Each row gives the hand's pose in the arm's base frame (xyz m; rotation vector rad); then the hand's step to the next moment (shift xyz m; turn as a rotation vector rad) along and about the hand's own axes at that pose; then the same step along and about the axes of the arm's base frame.
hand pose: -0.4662 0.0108 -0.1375 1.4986 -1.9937 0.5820
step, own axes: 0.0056 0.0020 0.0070 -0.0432 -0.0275 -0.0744
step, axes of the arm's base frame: -0.0044 -0.0080 -0.0014 0.0490 0.0712 0.0263
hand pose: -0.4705 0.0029 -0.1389 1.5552 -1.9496 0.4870
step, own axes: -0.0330 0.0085 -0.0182 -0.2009 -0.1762 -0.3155
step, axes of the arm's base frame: 0.0005 0.0380 -0.0069 0.2677 0.3003 0.0954
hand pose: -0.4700 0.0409 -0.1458 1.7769 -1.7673 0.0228
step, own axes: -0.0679 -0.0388 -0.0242 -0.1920 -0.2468 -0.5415
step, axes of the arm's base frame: 0.0381 0.0678 -0.0256 0.4247 0.3835 0.2522
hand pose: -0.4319 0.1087 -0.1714 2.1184 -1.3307 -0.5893
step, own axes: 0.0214 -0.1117 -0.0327 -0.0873 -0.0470 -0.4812
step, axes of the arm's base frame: 0.1032 0.0268 -0.0513 0.2975 0.2051 0.3329
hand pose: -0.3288 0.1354 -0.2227 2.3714 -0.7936 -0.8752
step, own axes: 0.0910 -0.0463 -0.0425 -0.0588 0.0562 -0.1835
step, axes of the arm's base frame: 0.1027 -0.0171 -0.0372 0.0717 0.0423 0.1827
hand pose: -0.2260 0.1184 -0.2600 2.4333 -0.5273 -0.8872
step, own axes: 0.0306 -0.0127 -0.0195 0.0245 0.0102 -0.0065
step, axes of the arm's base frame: 0.0374 0.0009 -0.0090 0.0200 -0.0185 -0.0018
